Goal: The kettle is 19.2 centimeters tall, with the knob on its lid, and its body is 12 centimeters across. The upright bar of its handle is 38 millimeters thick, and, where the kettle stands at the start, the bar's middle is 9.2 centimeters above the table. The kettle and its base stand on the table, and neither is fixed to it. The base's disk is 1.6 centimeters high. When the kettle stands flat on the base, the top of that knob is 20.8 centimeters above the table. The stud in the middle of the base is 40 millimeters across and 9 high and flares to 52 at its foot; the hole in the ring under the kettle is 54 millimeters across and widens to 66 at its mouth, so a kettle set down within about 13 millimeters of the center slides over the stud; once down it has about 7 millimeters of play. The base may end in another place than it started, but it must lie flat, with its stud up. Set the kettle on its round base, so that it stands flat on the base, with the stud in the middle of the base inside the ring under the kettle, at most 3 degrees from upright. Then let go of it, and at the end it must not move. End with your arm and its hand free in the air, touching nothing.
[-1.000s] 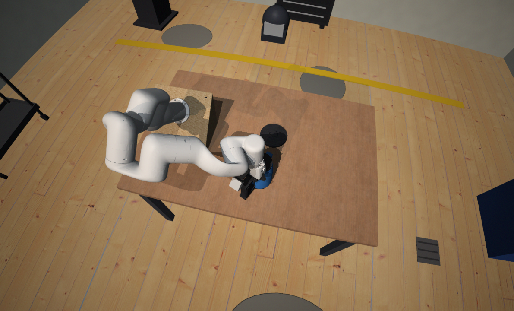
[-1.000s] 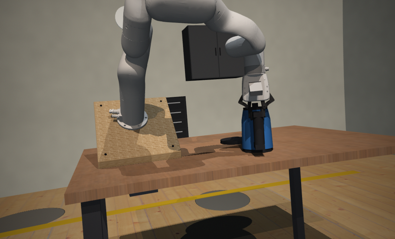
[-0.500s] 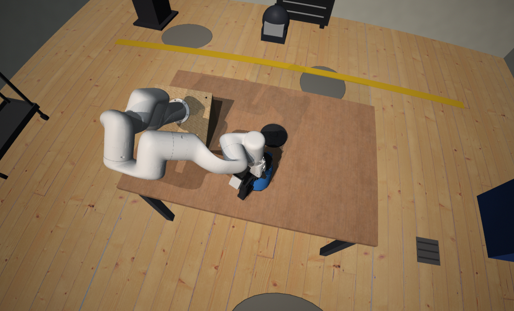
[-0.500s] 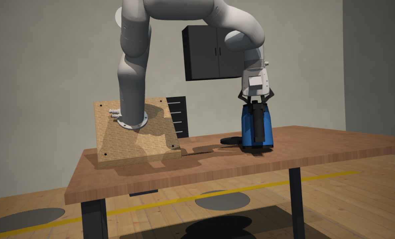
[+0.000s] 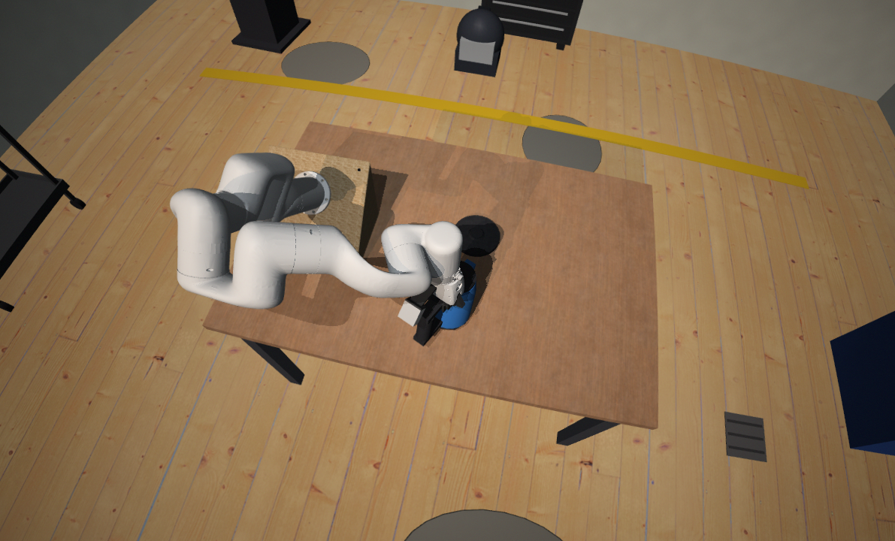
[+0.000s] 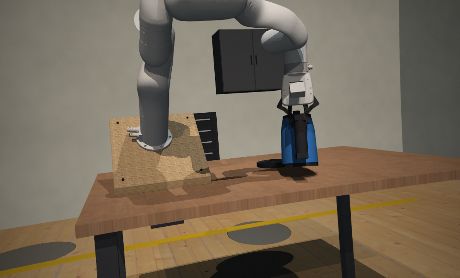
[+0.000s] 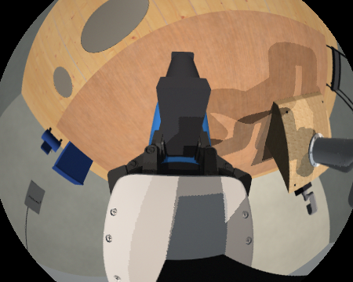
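Right now the blue kettle is 1 cm ahead of my hand, 3 cm to the left of it and 6 cm below it. Also, from my hand: round black base 1 cm ahead, 33 cm to the left, 18 cm below.
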